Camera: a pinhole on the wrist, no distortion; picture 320 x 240 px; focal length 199.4 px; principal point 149.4 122.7 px. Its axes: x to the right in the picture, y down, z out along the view. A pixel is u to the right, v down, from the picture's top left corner.
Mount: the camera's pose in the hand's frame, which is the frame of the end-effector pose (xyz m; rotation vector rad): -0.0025 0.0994 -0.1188 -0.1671 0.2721 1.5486
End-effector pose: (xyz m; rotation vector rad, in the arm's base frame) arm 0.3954 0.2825 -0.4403 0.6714 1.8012 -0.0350
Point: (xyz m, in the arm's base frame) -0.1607 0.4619 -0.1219
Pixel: behind the camera
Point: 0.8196 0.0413 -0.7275
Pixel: 25 110
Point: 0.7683 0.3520 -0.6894
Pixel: 115 64
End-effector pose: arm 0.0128 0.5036 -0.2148 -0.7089 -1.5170 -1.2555
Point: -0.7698 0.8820 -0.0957
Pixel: outside the picture
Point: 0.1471 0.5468 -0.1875
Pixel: 162 173
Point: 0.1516 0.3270 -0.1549
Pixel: behind the camera
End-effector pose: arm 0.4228 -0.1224 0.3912 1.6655 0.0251 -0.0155
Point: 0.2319 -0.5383 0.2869
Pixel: 14 218
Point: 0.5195 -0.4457 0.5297
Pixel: 127 93
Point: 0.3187 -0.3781 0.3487
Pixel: 13 200
